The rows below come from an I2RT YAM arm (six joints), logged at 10 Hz.
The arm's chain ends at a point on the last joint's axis. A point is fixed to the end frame.
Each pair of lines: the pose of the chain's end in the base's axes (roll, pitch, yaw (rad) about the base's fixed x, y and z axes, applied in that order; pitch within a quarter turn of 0, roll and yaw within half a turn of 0; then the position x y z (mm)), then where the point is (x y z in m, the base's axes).
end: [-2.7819, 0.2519, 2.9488, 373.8, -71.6, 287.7]
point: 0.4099 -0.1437 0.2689
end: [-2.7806, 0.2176, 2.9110, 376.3, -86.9, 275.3]
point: 0.4090 -0.1602 0.2549
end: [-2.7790, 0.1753, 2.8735, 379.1, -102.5, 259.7]
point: 0.4081 -0.1767 0.2374
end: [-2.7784, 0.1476, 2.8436, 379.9, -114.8, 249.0]
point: 0.4060 -0.1897 0.2254
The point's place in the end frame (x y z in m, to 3 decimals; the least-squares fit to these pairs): -0.043 -0.049 0.051
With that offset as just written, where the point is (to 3 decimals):
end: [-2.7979, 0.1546, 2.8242, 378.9, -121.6, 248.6]
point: 0.404 -0.197 0.224
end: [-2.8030, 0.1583, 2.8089, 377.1, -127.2, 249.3]
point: 0.401 -0.202 0.225
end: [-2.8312, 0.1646, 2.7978, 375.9, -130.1, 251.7]
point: 0.400 -0.205 0.226
